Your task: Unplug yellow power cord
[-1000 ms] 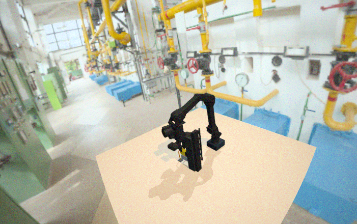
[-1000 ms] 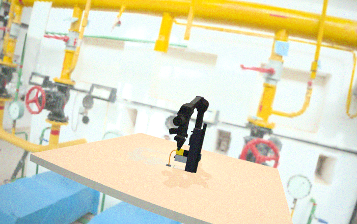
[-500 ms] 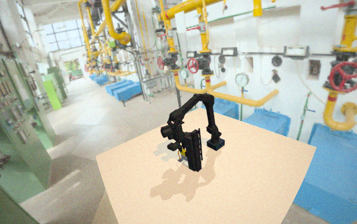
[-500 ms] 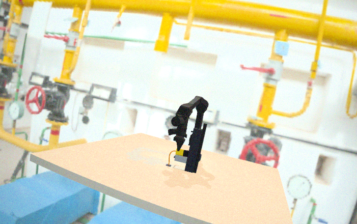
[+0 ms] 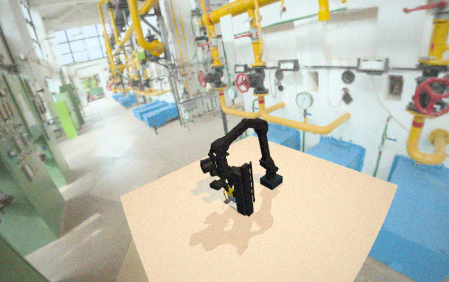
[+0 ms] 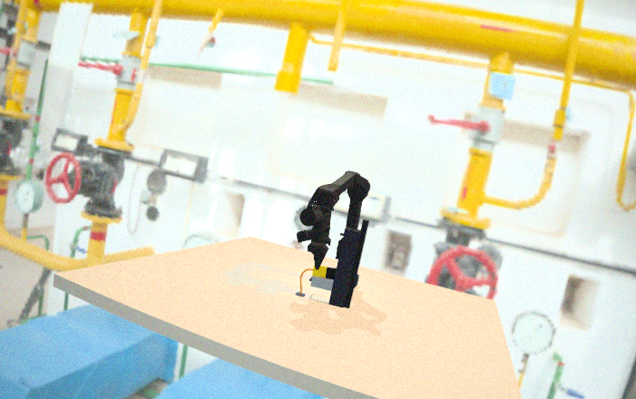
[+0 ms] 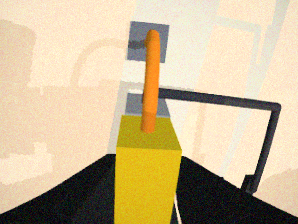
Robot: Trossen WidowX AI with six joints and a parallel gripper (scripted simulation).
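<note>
Now: gripper tip 20 mm to the right of the yellow plug and 10 mm past it.
</note>
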